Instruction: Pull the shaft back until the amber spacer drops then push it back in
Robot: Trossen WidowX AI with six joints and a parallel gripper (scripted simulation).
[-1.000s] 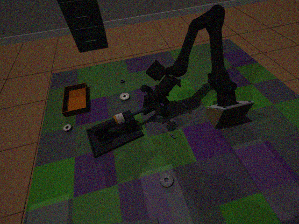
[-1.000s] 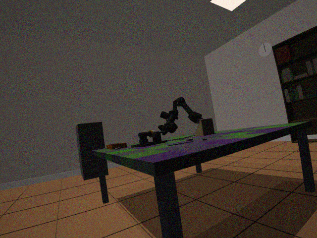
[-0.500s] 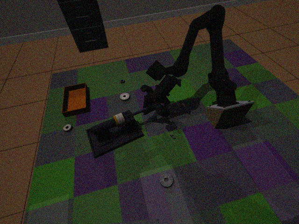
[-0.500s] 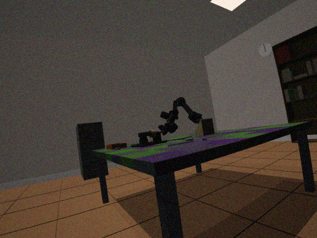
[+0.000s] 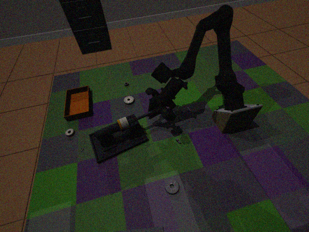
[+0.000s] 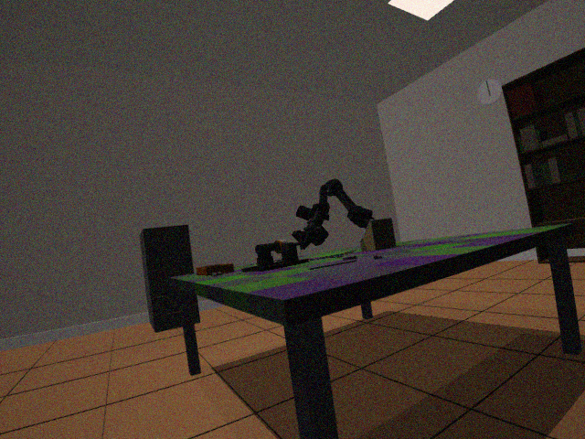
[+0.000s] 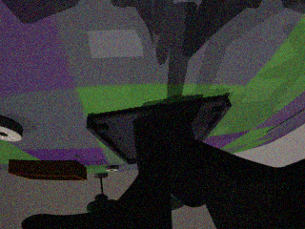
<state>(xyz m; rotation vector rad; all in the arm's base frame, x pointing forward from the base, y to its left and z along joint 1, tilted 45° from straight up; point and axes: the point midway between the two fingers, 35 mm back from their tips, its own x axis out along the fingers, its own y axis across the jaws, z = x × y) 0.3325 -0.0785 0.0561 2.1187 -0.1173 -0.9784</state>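
Right now the dark shaft is 60 mm ahead of my gripper tip, 30 mm above it and 10 mm to the left of it. Round my gripper tip: small nut (320 mm to the right, 70 mm ahead, 50 mm below); amber spacer (130 mm ahead, 30 mm to the left, 20 mm above); orange tray (340 mm ahead, 230 mm to the right, 40 mm below).
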